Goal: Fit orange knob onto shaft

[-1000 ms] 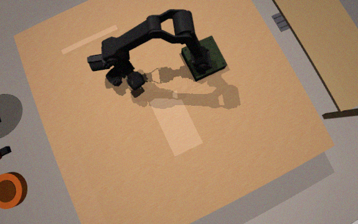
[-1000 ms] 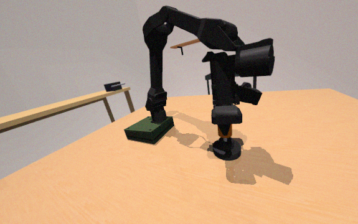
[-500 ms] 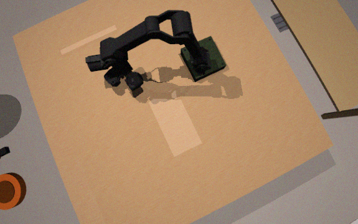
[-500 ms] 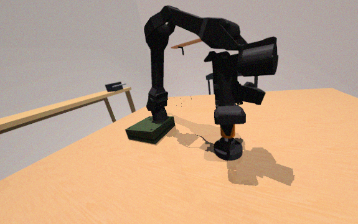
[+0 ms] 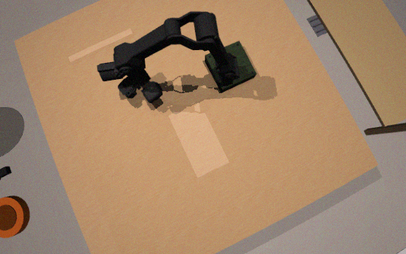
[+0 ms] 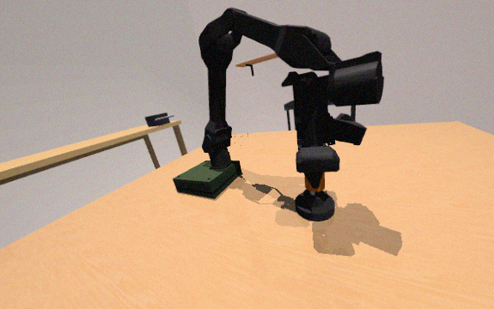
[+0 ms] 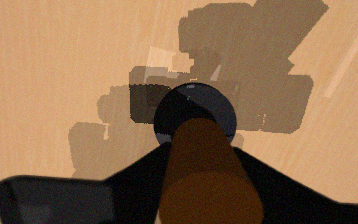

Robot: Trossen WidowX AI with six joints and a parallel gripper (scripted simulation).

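Now: gripper tip 40 mm above the black round pedestal. From my gripper tip the other things lie so: orange knob: 30 mm above.
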